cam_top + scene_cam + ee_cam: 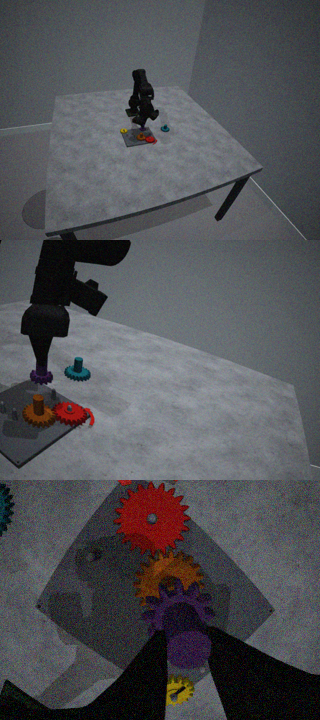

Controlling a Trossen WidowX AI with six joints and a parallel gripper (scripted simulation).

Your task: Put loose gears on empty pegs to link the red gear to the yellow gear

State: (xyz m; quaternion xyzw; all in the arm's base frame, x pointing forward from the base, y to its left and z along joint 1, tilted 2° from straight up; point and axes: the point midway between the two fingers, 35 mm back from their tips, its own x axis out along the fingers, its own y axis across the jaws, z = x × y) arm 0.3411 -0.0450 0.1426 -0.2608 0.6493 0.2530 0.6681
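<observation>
My gripper tip is now 90 mm above the orange gear. The rest, counted from my gripper tip: red gear 30 mm ahead, 50 mm to the left, 90 mm below; purple gear 10 mm below; red arrow 60 mm ahead, 70 mm to the left, 100 mm below.
</observation>
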